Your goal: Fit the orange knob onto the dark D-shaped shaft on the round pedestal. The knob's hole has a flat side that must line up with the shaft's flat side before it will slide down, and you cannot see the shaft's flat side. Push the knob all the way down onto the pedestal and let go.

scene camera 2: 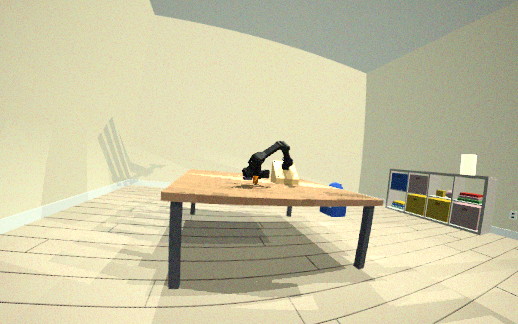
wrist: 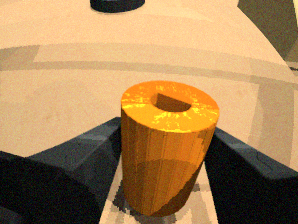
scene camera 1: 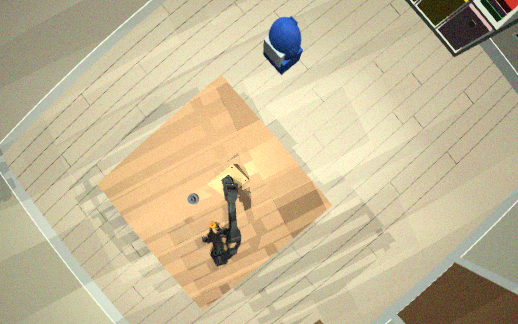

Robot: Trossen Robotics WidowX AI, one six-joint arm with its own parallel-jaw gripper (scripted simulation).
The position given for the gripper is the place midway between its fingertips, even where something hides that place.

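Note:
The gripper (wrist: 164,129) is visible, as is an orange knob (wrist: 166,127).

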